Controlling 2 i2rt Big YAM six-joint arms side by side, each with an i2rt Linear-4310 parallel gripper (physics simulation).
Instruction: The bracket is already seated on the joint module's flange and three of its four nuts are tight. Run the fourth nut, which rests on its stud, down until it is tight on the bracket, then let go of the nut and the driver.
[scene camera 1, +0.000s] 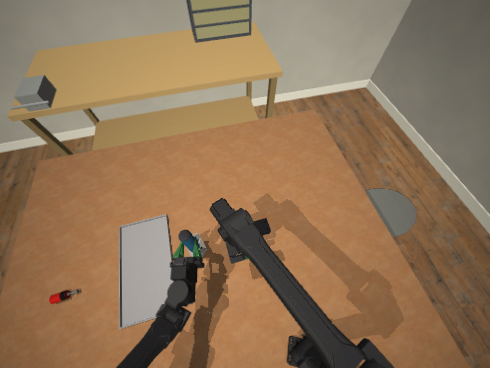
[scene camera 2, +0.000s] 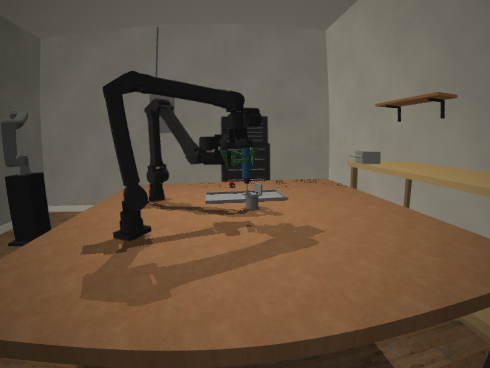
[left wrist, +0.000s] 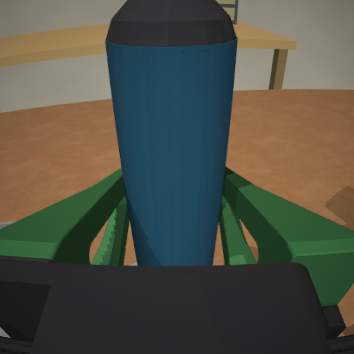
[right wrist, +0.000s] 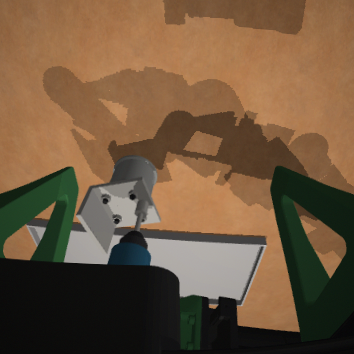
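Pixels of known places: left gripper, between the fingertips: (scene camera 2: 249, 158) (left wrist: 173, 177); right gripper, between the fingertips: (scene camera 2: 240, 167) (right wrist: 174, 177); left arm's base, origin of its link: (scene camera 2: 156, 198); right arm's base, origin of its link: (scene camera 1: 304, 353) (scene camera 2: 132, 233).
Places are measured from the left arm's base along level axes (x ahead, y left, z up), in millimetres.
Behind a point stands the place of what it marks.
The joint module (scene camera 2: 252, 202) @[x 438, y -383, z 31 mm] (right wrist: 135, 170) @[x 431, y -380, z 30 mm] stands upright with the pale bracket (scene camera 1: 201, 244) @[x 443, y -379, z 66 mm] (scene camera 2: 258, 189) @[x 474, y -360, z 84 mm] (right wrist: 97, 217) @[x 473, y -355, z 87 mm] on top. Three nuts show in the right wrist view: one nut (right wrist: 105, 199) @[x 462, y -371, z 73 mm], another nut (right wrist: 132, 196) @[x 427, y -376, z 74 mm] and a third nut (right wrist: 117, 219) @[x 456, y -337, z 72 mm]. The blue driver (scene camera 1: 190, 243) @[x 400, y -362, z 255 mm] (scene camera 2: 246, 162) @[x 414, y -377, z 210 mm] (left wrist: 172, 115) @[x 400, y -350, z 272 mm] (right wrist: 130, 254) @[x 413, y -376, z 155 mm] is near upright, its socket over the fourth corner, hiding most of the nut and stud there. My left gripper (left wrist: 173, 177) @[x 431, y -361, z 227 mm] is shut on the driver's blue handle. My right gripper (right wrist: 174, 177) @[x 353, y -502, z 203 mm] is open and empty, above and beside the bracket.
A grey tray (scene camera 1: 145, 270) @[x 452, y -119, z 4 mm] (scene camera 2: 212, 198) @[x 301, y -112, z 4 mm] (right wrist: 200, 265) @[x 363, y -136, z 4 mm] lies beside the module. A red-handled tool (scene camera 1: 60, 297) @[x 476, y 202, z 32 mm] (scene camera 2: 232, 184) @[x 480, y 186, z 23 mm] lies beyond the tray. My right arm (scene camera 1: 295, 285) @[x 147, y -562, z 512 mm] reaches across the table beside the left one. A wooden bench (scene camera 1: 150, 60) stands behind the table.
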